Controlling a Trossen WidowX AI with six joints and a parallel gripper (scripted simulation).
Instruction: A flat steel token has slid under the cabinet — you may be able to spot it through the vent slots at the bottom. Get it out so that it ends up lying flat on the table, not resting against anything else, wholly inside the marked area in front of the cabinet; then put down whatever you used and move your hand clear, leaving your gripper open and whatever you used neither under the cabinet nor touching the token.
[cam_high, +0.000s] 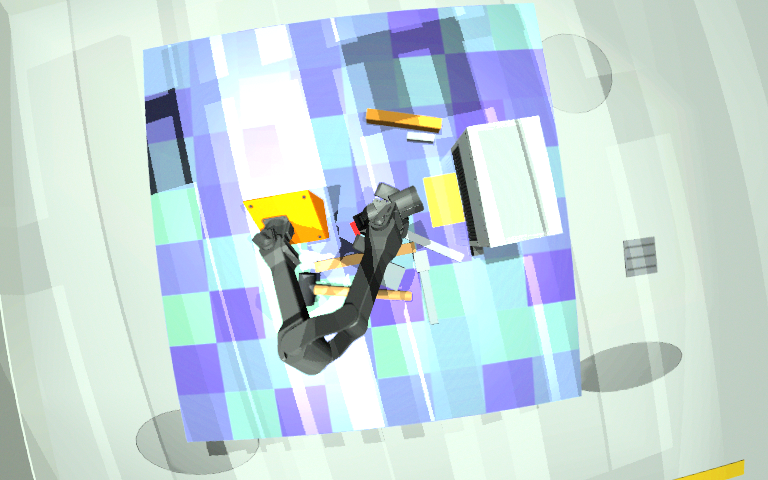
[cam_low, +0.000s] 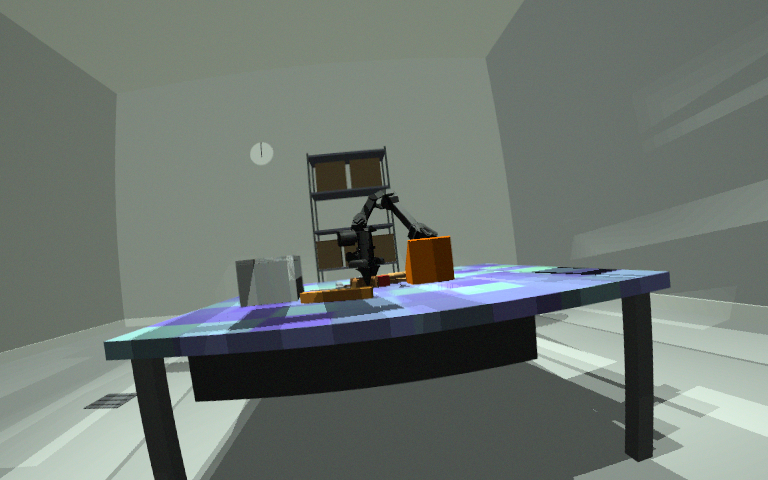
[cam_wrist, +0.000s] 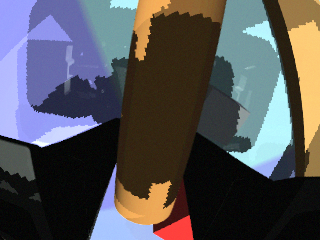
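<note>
My gripper tip is 50 mm past the red cube, 10 mm to the left of it and 10 mm below it. Round my gripper tip: flat wooden stick 100 mm to the right, 50 mm behind; grey flat tool 190 mm to the right, 110 mm ahead; small white block 230 mm to the left, 170 mm ahead.
</note>
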